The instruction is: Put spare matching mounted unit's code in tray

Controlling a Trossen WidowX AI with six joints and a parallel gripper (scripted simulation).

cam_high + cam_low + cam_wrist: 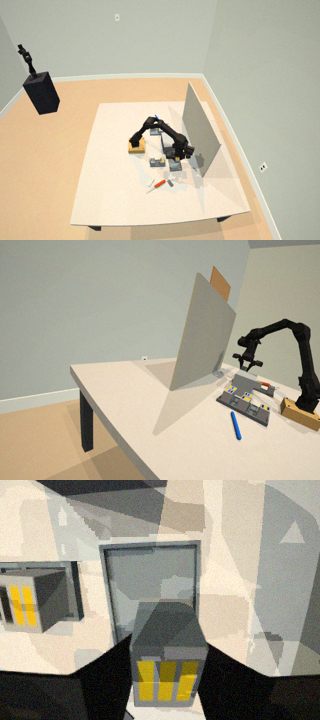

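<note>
Now: the flat grey tray 60 mm below my gripper tip, 10 mm to the left of it and 10 mm behind it. From my gripper tip the other things lie so: tall grey panel: 220 mm ahead, 170 mm to the left, 160 mm above; then rack: 140 mm behind, 60 mm below, 50 mm to the left; then mounted unit: 210 mm to the left, 20 mm below, 10 mm behind.
</note>
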